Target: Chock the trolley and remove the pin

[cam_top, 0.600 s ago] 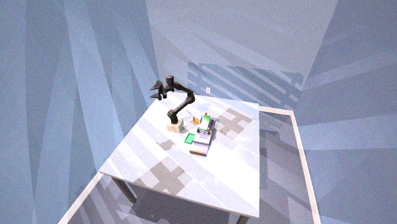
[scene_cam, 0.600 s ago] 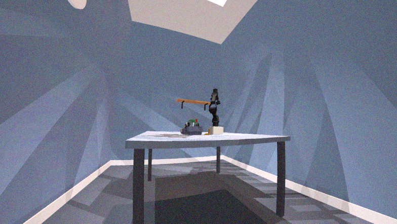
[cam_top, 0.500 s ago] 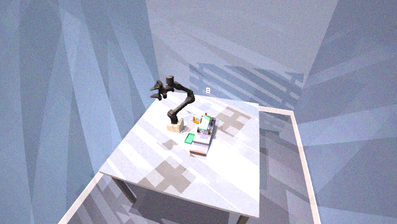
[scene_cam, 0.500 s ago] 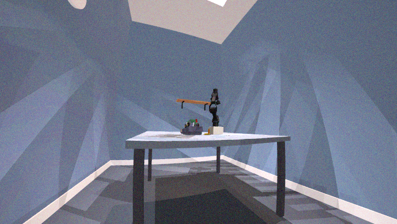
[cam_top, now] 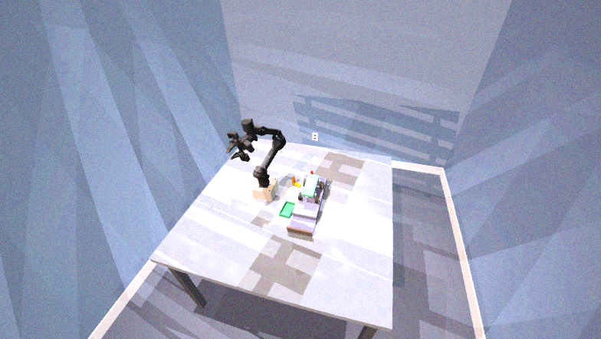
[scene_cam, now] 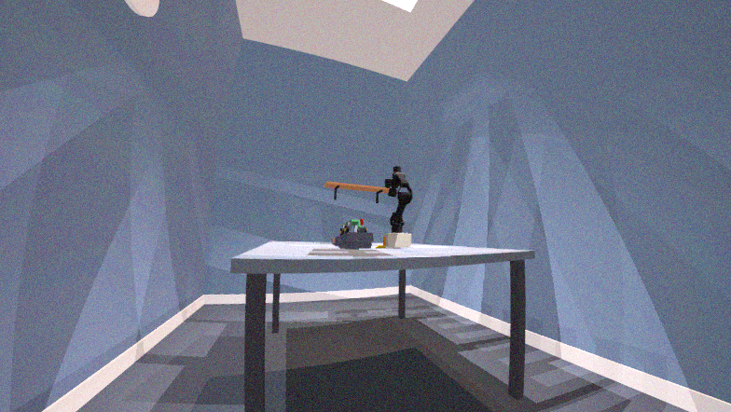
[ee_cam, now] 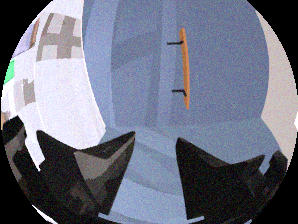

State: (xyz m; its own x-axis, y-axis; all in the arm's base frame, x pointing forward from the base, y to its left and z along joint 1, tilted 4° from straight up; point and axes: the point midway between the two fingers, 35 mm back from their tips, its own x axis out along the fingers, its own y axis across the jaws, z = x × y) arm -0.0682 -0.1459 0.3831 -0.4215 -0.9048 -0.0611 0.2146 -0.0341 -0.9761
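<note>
The yellow chock lies 44 cm below my gripper tip, 30 cm to the left of it and 30 cm ahead of it. Also, from my gripper tip: green-topped trolley 42 cm ahead, 34 cm below, 16 cm to the left; then red-headed stop pin 42 cm ahead, 33 cm below, 27 cm to the left; then brown ramp lip 43 cm below, 38 cm ahead, 12 cm to the right.
</note>
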